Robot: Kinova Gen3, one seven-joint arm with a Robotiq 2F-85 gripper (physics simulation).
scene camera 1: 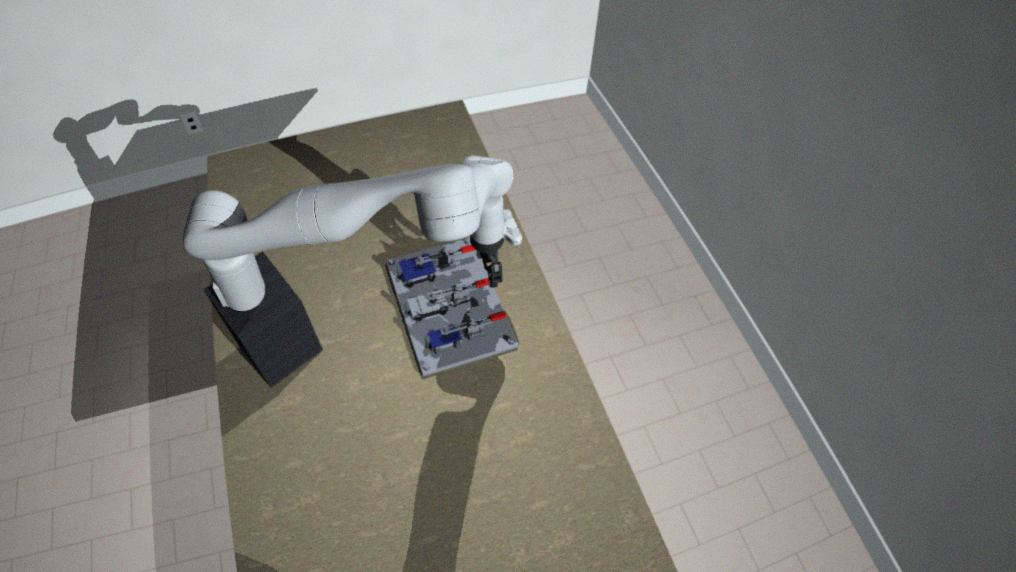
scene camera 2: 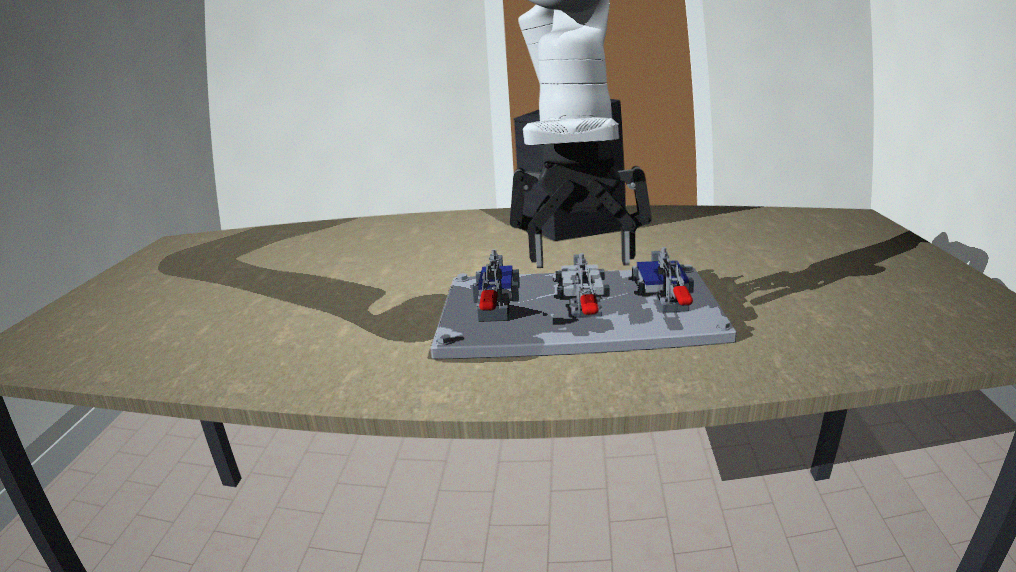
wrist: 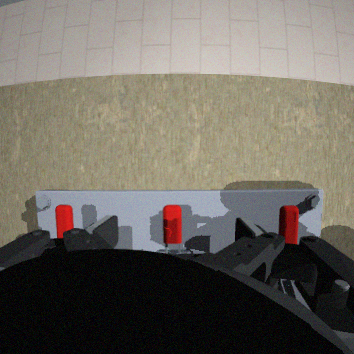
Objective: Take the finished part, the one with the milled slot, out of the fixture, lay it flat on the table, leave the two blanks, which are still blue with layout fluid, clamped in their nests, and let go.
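Frame: origin at the arm's base, x back, y down, z right, level; centimetres.
Seen in the pictures: gripper, fingertip midpoint: (scene camera 1: 487,271) (scene camera 2: 583,264) (wrist: 175,229); arm's base, link origin: (scene camera 1: 243,290).
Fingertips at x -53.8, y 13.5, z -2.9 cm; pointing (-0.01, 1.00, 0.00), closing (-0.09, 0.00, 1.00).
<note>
Offsets run from my fingertips to a thing's top centre. Level surfaces: height alone.
The finished part {dx +15.2, dy +6.5, dz +0.9 cm} (scene camera 1: 420,306) (scene camera 2: 569,282), pale silver, sits in the middle nest under its toggle clamp, whose arm reaches over it. Its slot cannot be made out. The clamp's red handle {dx +1.3, dy +4.4, dz -0.5 cm} (scene camera 1: 482,282) (scene camera 2: 588,304) (wrist: 172,223) lies low, pointing away from the robot base. One blue blank {dx +15.8, dy +6.0, dz -10.1 cm} (scene camera 1: 416,268) (scene camera 2: 651,275) and another blue blank {dx +13.0, dy +5.5, dz +11.8 cm} (scene camera 1: 444,338) (scene camera 2: 503,273) sit clamped in the outer nests. My gripper (scene camera 1: 495,281) (scene camera 2: 583,262) (wrist: 175,229) is open and empty, pointing down above the handle side of the fixture, its fingers to either side of the middle handle in the wrist view. The parts are hidden there.
The grey fixture plate (scene camera 1: 462,362) (scene camera 2: 497,348) (wrist: 140,199) lies on the table {dy +9.6 cm} (scene camera 1: 341,440) (scene camera 2: 284,369) (wrist: 175,135). Two outer red handles {dx +2.5, dy +3.9, dz -11.5 cm} (wrist: 64,221) {dx +0.1, dy +3.4, dz +10.4 cm} (wrist: 289,223) flank the middle one. Bolts stand at the plate's corners. The black robot pedestal (scene camera 1: 273,333) stands beyond the nest side.
</note>
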